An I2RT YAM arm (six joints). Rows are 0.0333 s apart.
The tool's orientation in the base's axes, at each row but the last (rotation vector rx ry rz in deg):
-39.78 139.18 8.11
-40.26 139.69 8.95
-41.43 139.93 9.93
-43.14 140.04 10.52
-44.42 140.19 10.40
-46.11 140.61 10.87
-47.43 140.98 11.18
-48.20 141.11 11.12
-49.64 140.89 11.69
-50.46 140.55 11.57
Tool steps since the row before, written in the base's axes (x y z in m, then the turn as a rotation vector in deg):
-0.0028 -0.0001 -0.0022 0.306 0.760 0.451
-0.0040 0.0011 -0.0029 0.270 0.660 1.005
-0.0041 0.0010 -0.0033 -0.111 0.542 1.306
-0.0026 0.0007 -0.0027 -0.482 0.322 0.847
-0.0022 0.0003 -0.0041 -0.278 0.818 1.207
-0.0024 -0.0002 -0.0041 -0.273 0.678 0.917
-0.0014 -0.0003 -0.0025 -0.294 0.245 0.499
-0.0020 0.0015 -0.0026 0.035 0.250 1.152
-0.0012 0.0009 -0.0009 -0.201 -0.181 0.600
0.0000 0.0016 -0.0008 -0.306 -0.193 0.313
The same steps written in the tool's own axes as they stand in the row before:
0.0032 0.0015 0.0003 -0.809 0.468 -0.013
0.0039 0.0032 0.0006 -1.057 0.375 -0.511
0.0042 0.0032 0.0010 -0.912 0.467 -0.980
0.0029 0.0021 0.0012 -0.299 0.505 -0.842
0.0036 0.0017 0.0025 -0.878 0.784 -0.904
0.0039 0.0014 0.0023 -0.654 0.678 -0.698
0.0024 0.0007 0.0014 -0.194 0.356 -0.480
0.0019 0.0025 0.0018 -0.758 0.140 -0.892
0.0008 0.0015 0.0005 -0.082 -0.035 -0.652
-0.0005 0.0013 0.0012 0.143 0.031 -0.455

